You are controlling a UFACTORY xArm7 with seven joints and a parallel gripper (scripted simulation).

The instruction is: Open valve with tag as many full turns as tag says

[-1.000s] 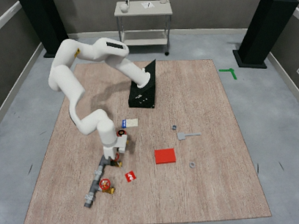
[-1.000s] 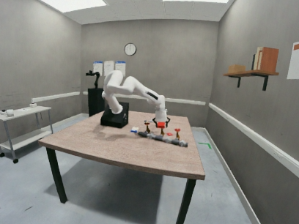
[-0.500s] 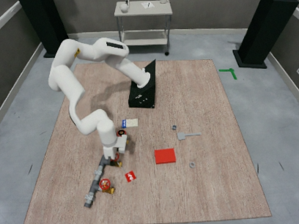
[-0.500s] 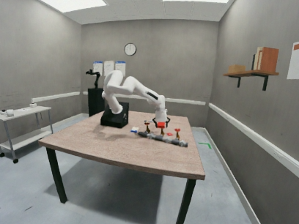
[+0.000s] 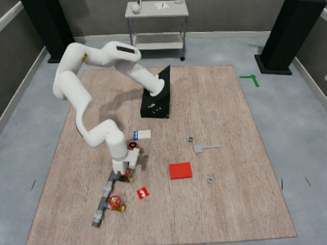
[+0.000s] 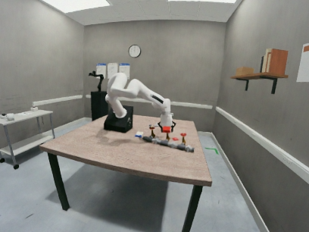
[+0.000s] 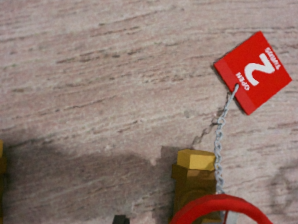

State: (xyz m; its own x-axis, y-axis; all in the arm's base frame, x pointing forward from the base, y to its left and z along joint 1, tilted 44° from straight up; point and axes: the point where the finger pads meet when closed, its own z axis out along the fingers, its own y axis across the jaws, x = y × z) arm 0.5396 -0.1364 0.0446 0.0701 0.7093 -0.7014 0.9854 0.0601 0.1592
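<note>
My hand is 10 cm above the red square tag, 9 cm to the right of it and 7 cm short of it. Also, from my hand: grey key-shaped tool: 43 cm to the left, 21 cm behind, 10 cm below; white card: 28 cm behind, 10 cm below, 5 cm to the left; red block: 29 cm to the left, 9 cm below, 6 cm behind.
</note>
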